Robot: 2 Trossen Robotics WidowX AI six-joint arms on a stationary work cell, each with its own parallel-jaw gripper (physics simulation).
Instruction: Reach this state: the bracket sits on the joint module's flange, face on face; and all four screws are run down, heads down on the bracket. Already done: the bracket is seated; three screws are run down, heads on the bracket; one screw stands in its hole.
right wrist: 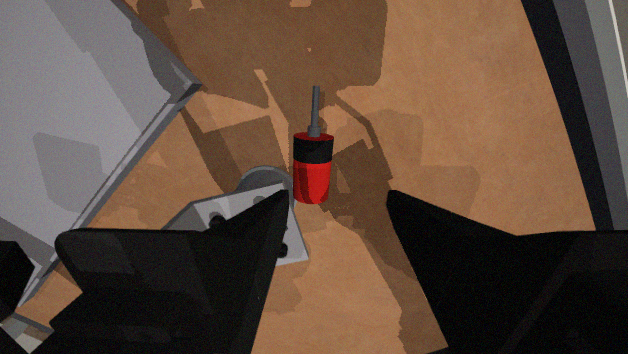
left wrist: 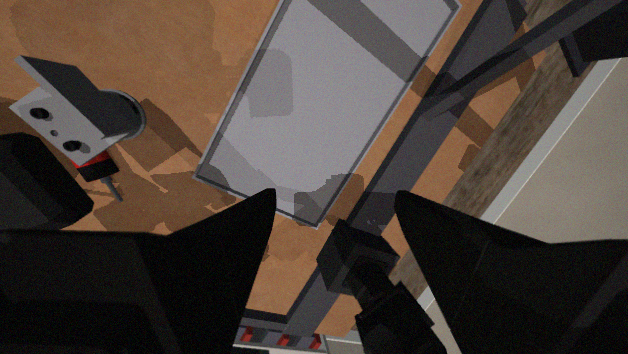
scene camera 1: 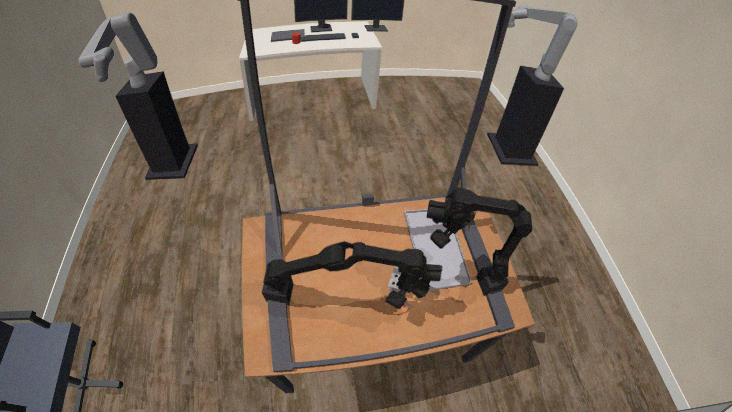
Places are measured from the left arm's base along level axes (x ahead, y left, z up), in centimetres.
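Where they show: left gripper, fingertip midpoint: (left wrist: 335, 197) (scene camera 1: 450, 235); right gripper, fingertip midpoint: (right wrist: 337, 197) (scene camera 1: 401, 295); left arm's base, origin of the base link: (left wrist: 364, 273) (scene camera 1: 495, 275); right arm's base, origin of the base link: (scene camera 1: 276, 283).
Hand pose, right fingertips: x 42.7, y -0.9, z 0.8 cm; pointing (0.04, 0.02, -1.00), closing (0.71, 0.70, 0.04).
Note:
Things, the pixels of their top centre, and the offset from my right fingertips. Level surfaces: height alone.
- round joint module, middle of its top: (right wrist: 252, 233) (left wrist: 76, 118) dy -7.2, dx -1.3, dz -2.2 cm
- black screwdriver, middle of its top: (right wrist: 313, 151) (left wrist: 89, 174) dy +0.0, dx -1.7, dz -5.2 cm
- grey rimmed tray, middle of its top: (left wrist: 330, 89) (scene camera 1: 437, 245) dy -23.0, dx -24.6, dz -7.0 cm
- wooden table, its level: dz -8.6 cm
The grey bracket (scene camera 1: 393, 280) (left wrist: 62, 127) (right wrist: 240, 202) sits on the round joint module (left wrist: 122, 112) (right wrist: 262, 175). Dark screw heads (left wrist: 72, 145) (right wrist: 282, 250) show on its plate; a finger hides part of it in the right wrist view, and I cannot tell which screw stands higher. A red and black screwdriver (left wrist: 99, 167) (right wrist: 312, 170) lies beside the bracket, its grey shaft pointing away from my right fingers. My right gripper (scene camera 1: 407, 294) (right wrist: 337, 197) is open above the bracket and the driver's handle end, holding nothing. My left gripper (scene camera 1: 446, 232) (left wrist: 335, 197) is open and empty above the tray.
A grey rimmed tray (scene camera 1: 445, 261) (left wrist: 320, 125) (right wrist: 30, 100) lies on the wooden table (scene camera 1: 327, 327), right of the bracket in the scene view. Dark frame rails run along the table's edges, with two uprights rising from them. My right gripper's finger shows close to the bracket in the left wrist view.

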